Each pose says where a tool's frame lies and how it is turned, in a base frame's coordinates. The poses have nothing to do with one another.
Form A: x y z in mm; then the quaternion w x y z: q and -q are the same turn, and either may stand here.
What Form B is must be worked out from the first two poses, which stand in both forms.
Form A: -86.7 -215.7 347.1 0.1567 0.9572 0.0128 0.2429
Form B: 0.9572 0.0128 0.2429 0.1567 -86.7 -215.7 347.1
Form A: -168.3 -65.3 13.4 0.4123 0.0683 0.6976 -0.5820
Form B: 0.0683 0.6976 -0.5820 0.4123 -168.3 -65.3 13.4
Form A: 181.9 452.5 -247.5 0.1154 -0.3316 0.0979 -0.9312
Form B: -0.3316 0.0979 -0.9312 0.1154 181.9 452.5 -247.5
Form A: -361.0 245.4 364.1 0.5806 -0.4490 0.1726 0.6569
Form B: -0.4490 0.1726 0.6569 0.5806 -361.0 245.4 364.1
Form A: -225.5 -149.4 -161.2 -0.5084 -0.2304 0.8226 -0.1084
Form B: 0.2304 -0.8226 0.1084 0.5084 -225.5 -149.4 -161.2
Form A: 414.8 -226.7 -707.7 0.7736 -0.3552 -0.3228 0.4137
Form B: -0.3552 -0.3228 0.4137 0.7736 414.8 -226.7 -707.7
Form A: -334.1 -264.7 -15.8 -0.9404 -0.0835 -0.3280 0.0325
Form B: 0.0835 0.3280 -0.0325 0.9404 -334.1 -264.7 -15.8
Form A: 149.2 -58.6 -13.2 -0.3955 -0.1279 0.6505 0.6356
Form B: 0.1279 -0.6505 -0.6356 0.3955 149.2 -58.6 -13.2
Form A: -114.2 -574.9 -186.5 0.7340 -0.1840 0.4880 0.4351
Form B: -0.1840 0.4880 0.4351 0.7340 -114.2 -574.9 -186.5
